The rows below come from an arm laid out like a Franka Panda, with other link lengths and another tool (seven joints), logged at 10 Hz.
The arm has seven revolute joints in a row. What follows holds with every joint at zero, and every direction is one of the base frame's.
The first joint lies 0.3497 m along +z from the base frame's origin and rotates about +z.
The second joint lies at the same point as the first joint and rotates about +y.
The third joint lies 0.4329 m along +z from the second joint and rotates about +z.
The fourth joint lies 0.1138 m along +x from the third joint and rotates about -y.
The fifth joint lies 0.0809 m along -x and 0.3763 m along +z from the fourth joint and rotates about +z.
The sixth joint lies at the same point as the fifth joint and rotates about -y.
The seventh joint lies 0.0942 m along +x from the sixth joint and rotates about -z.
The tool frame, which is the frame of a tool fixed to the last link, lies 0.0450 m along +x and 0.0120 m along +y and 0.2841 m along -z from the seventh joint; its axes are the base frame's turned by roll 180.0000, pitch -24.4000 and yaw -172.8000 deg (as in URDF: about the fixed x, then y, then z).
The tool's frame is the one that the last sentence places.
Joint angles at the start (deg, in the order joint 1, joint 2, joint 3, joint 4, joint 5, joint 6, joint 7):
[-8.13 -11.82 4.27 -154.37 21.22 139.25 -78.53]
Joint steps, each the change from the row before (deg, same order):
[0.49 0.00 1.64 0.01 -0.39 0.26 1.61]
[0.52 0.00 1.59 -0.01 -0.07 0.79 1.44]
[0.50 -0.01 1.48 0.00 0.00 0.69 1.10]
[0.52 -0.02 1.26 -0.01 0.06 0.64 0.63]
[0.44 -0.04 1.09 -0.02 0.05 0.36 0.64]
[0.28 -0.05 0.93 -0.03 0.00 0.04 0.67]
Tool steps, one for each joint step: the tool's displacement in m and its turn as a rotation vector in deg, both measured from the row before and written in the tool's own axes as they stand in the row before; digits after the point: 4 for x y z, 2 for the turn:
[-0.0120 0.0056 -0.0014 0.28 0.76 -0.66]
[-0.0122 0.0033 -0.0027 0.71 0.46 -0.37]
[-0.0116 0.0038 -0.0028 0.73 0.35 -0.55]
[-0.0105 0.0039 -0.0027 0.80 0.24 -0.78]
[-0.0089 0.0044 -0.0021 0.49 0.22 -0.66]
[-0.0069 0.0047 -0.0011 0.13 0.25 -0.49]

